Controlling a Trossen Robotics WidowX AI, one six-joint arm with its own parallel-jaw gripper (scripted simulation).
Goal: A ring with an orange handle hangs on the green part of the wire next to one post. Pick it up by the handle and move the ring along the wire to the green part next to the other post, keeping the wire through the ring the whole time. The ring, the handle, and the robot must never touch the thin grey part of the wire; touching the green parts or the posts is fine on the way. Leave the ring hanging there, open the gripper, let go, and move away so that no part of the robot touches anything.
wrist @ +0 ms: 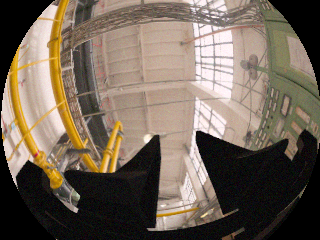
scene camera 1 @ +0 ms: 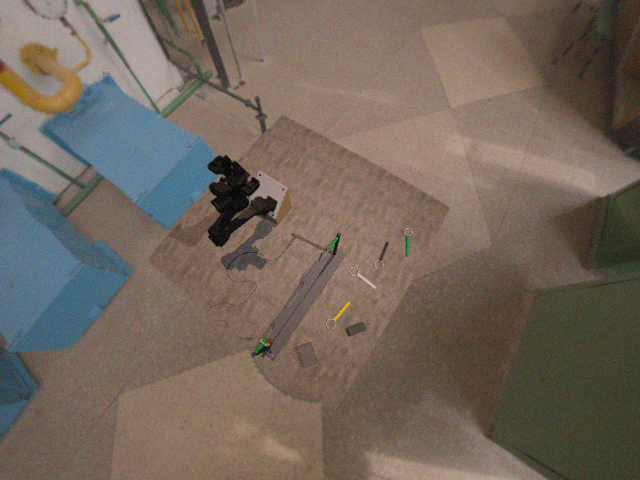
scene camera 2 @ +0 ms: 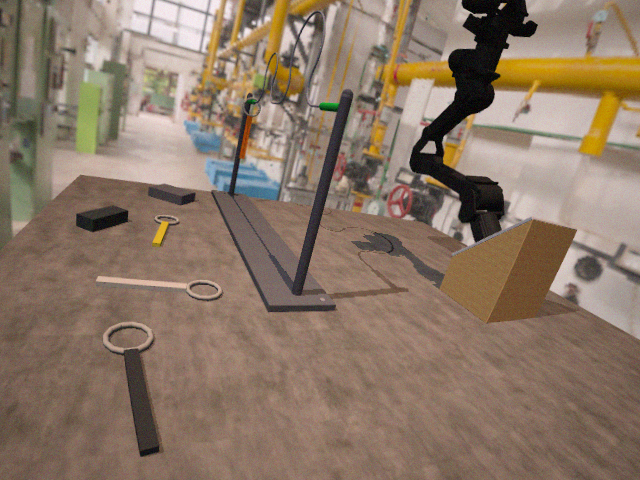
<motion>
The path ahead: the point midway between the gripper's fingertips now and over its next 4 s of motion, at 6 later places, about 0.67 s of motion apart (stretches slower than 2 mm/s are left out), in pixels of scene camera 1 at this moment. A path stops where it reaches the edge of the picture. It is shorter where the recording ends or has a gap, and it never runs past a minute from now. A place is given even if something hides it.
My gripper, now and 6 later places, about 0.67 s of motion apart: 229,158; 263,193; 285,253; 278,305; 266,327; 262,333; 265,337
</motion>
